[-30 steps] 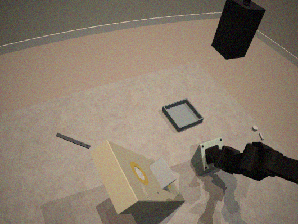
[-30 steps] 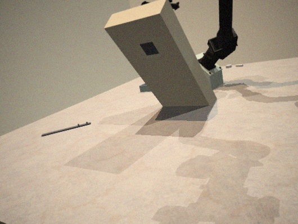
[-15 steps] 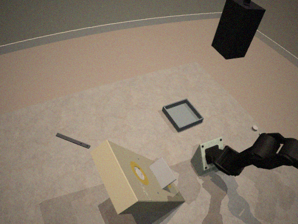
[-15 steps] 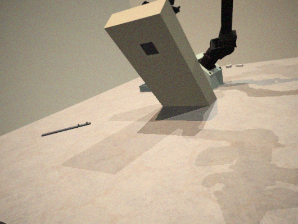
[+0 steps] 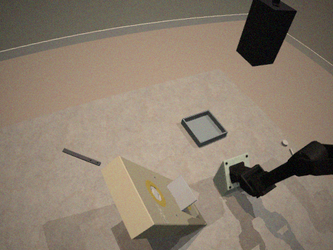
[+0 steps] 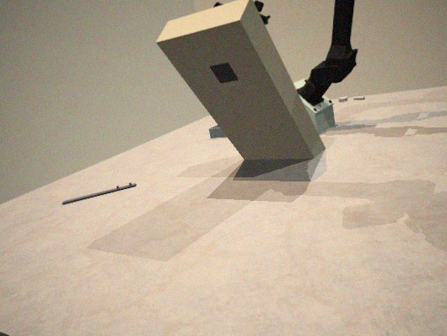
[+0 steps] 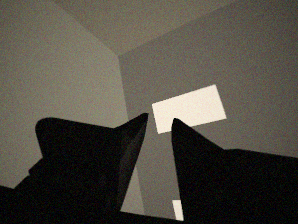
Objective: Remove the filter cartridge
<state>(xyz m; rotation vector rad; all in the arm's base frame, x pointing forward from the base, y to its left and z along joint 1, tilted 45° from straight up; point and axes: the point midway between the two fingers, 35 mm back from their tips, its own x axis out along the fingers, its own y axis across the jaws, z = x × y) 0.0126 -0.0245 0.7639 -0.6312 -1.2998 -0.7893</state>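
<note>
My gripper tip is 50 cm to the left of the round grey filter cartridge, 44 cm above it and 34 cm short of it. The rest, counted from my gripper tip: grey tray 83 cm to the right, 67 cm below, 6 cm behind; then cream service panel 52 cm below, 51 cm to the right, 29 cm ahead.
</note>
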